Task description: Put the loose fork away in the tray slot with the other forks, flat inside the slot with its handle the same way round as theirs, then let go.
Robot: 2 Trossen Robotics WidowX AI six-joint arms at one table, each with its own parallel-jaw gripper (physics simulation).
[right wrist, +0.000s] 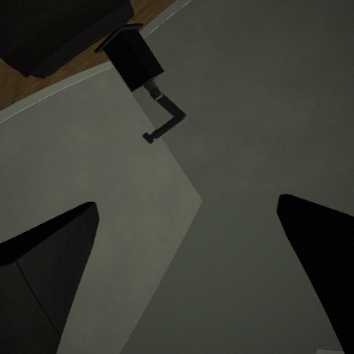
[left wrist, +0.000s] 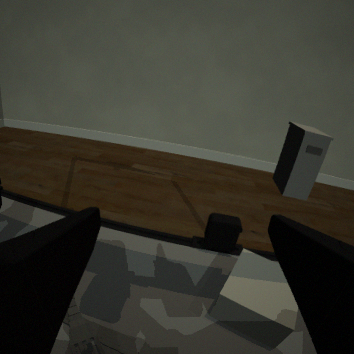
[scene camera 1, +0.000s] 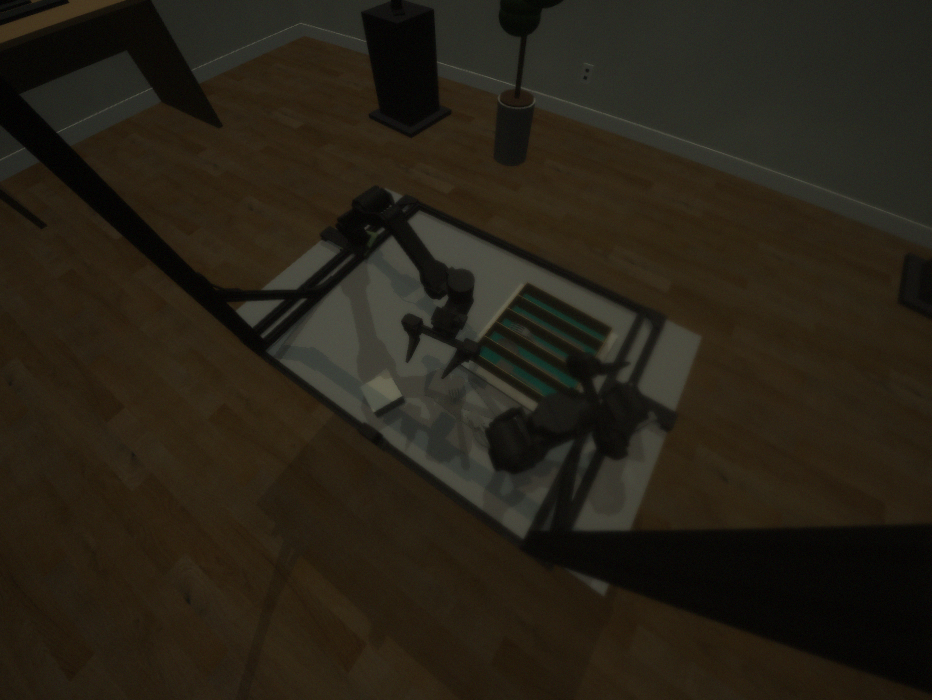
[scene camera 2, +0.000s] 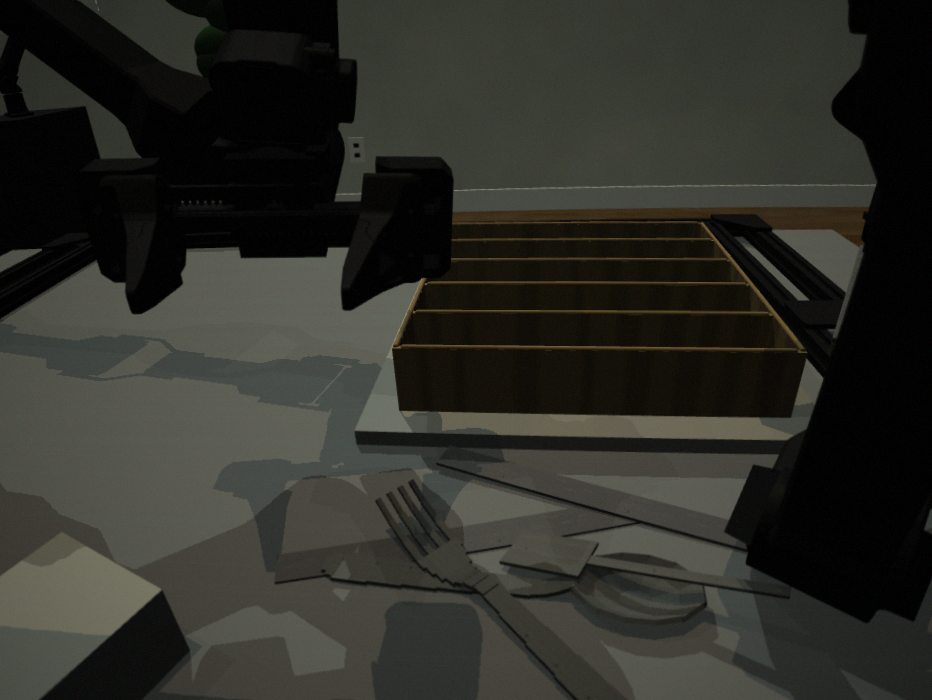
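Observation:
The loose fork lies on the table in front of the tray, tines toward the upper left and handle toward the lower right in scene camera 2. The wooden tray has several long parallel slots. Grey pieces lie in some slots in scene camera 1, too dark to tell which are forks; scene camera 2 hides the slot floors. My left gripper is open and empty, above the table left of the tray. My right gripper is open and empty, facing the wall in its wrist view.
Flat cutlery-like pieces lie near the fork, among them a long strip and a rounded piece. A pale block stands left of the fork. The tray rests on a white board. Dark rails border the table.

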